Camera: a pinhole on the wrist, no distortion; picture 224 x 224 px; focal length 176.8 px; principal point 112.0 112.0 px. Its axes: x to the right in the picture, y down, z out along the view. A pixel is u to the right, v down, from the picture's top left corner.
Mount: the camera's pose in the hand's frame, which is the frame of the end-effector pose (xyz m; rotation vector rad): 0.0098 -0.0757 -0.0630 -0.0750 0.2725 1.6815
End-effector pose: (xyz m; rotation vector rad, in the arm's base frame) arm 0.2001 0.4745 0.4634 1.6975 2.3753 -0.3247
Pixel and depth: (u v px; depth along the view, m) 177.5 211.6 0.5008
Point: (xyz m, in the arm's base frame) 0.4677 0.1943 0.1185
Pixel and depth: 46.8 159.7 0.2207
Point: 0.1053 0.3749 0.3063
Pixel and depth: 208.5 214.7 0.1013
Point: 0.2100 0.4233 0.4464
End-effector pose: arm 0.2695 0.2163 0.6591 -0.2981 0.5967 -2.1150
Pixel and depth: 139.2 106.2 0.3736
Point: 0.4030 0.0531 0.8692
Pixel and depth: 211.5 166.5 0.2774
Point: 0.4745 0.1506 0.7513
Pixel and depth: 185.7 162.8 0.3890
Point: 0.5489 0.1154 0.8313
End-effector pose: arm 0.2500 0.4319 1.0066 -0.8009 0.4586 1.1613
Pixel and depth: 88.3 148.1 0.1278
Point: 0.3069 0.4720 1.0714
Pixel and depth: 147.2 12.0 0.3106
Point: 0.2412 0.7281 0.9693
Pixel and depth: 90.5 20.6 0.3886
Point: 0.3307 0.8151 1.0247
